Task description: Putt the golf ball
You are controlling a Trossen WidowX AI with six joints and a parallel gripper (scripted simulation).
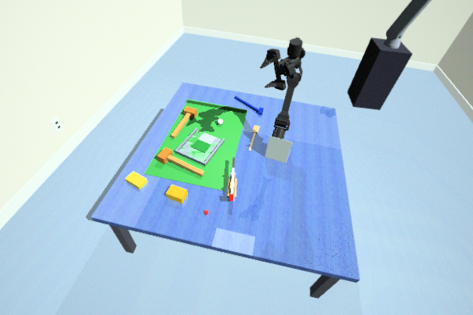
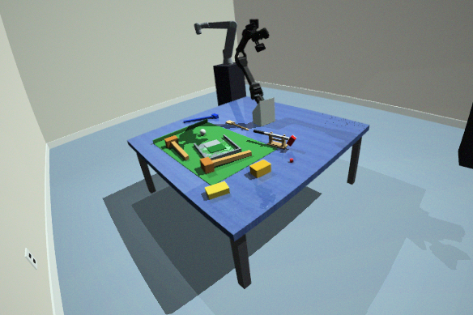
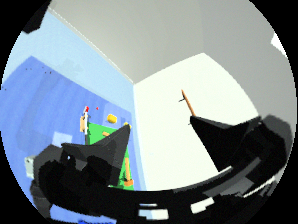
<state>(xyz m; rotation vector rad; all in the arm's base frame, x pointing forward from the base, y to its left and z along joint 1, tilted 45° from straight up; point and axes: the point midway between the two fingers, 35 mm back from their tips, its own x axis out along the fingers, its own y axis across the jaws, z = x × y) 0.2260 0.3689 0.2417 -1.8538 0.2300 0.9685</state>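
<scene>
The red putter lies 80 mm ahead of my gripper tip, 150 mm to the left of it and 560 mm below it. From my gripper tip the other things lie so: green mat 320 mm ahead, 190 mm to the right, 610 mm below; wooden rack 80 mm ahead, 170 mm to the left, 580 mm below; small red piece 200 mm ahead, 340 mm to the left, 610 mm below.
</scene>
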